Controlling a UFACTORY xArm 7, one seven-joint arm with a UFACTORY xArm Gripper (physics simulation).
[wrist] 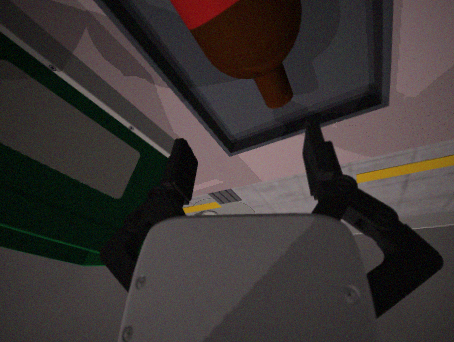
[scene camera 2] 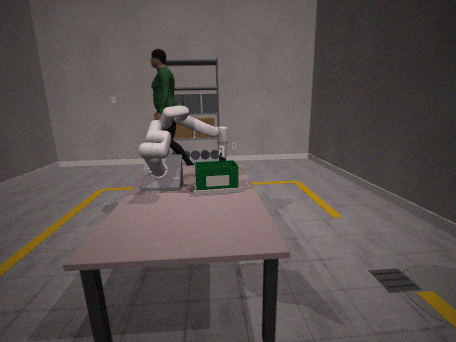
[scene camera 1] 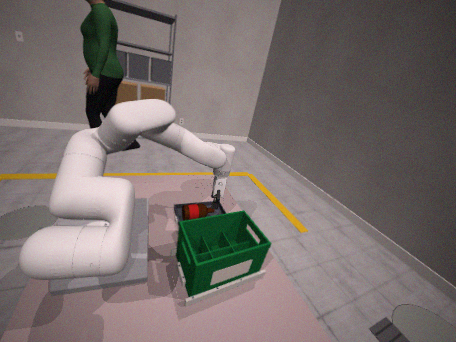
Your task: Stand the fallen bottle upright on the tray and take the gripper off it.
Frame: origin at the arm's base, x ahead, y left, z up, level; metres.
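Where they show: gripper, between the fingertips: (wrist: pixel 245 144) (scene camera 1: pixel 214 203); arm's base, origin of its link: (scene camera 2: pixel 159 171).
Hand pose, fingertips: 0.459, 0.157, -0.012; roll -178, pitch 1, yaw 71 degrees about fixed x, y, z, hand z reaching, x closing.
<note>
Each offset is from my fingertips to the top centre of the thing, as dx, dy, dz. "*": to the spot under its first point.
A brown bottle with a red label @(-0.061, +0.026, -0.026) (scene camera 1: pixel 195 211) (wrist: pixel 250 45) lies on its side in the dark grey tray (scene camera 1: pixel 178 206) (wrist: pixel 387 60). Its neck points toward the gripper's side of the tray. My gripper (scene camera 1: pixel 217 200) (wrist: pixel 245 144) is open and empty. It is at the tray's neck-side end, just beyond the bottle's mouth. In the wrist view one fingertip shows against the tray's end rim and the other beside the green crate. The bottle and tray are hidden behind the crate in the second scene view, where the gripper (scene camera 2: pixel 222 159) shows above the crate's back edge.
A green divided crate @(-0.063, -0.256, +0.070) (scene camera 1: pixel 230 272) (scene camera 2: pixel 200 181) (wrist: pixel 150 175) stands right beside the tray, with a pale strip @(* -0.074, -0.361, -0.085) (scene camera 1: pixel 225 288) along its base. The arm's base plate (scene camera 1: pixel 142 250) is to the left. A person in green (scene camera 1: pixel 102 45) (scene camera 2: pixel 163 90) is beyond the table, near a shelf rack (scene camera 2: pixel 217 75).
</note>
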